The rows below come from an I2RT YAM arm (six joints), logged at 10 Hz.
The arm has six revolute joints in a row. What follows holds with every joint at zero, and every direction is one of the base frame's. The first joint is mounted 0.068 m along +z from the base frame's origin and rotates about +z. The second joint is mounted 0.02 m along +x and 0.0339 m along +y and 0.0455 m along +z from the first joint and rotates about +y. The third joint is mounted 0.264 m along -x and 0.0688 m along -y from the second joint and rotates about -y. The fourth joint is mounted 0.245 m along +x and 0.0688 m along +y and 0.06 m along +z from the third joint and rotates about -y. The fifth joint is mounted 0.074 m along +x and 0.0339 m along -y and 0.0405 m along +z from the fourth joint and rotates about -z. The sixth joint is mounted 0.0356 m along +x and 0.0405 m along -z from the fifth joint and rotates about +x. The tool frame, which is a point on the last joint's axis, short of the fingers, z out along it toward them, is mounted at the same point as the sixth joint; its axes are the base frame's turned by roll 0, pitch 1.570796 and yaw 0 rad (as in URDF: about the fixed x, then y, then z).
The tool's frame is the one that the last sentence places.
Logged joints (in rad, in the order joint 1, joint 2, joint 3, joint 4, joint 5, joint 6), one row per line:
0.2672 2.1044 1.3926 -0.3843 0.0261 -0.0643
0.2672 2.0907 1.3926 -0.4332 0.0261 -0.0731
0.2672 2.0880 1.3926 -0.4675 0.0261 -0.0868
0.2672 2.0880 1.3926 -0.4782 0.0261 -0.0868
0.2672 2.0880 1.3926 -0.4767 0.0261 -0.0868
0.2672 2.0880 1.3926 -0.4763 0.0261 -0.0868
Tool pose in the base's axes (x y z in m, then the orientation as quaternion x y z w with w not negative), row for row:
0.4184 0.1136 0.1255 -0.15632 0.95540 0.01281 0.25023
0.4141 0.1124 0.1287 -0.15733 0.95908 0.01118 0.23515
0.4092 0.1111 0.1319 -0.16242 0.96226 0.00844 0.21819
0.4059 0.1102 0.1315 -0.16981 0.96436 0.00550 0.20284
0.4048 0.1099 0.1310 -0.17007 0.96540 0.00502 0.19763
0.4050 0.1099 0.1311 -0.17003 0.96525 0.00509 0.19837
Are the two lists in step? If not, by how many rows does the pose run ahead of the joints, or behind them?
The pose runs 1 row behind the joints: the pose in row i belongs to the joints in row i - 1.
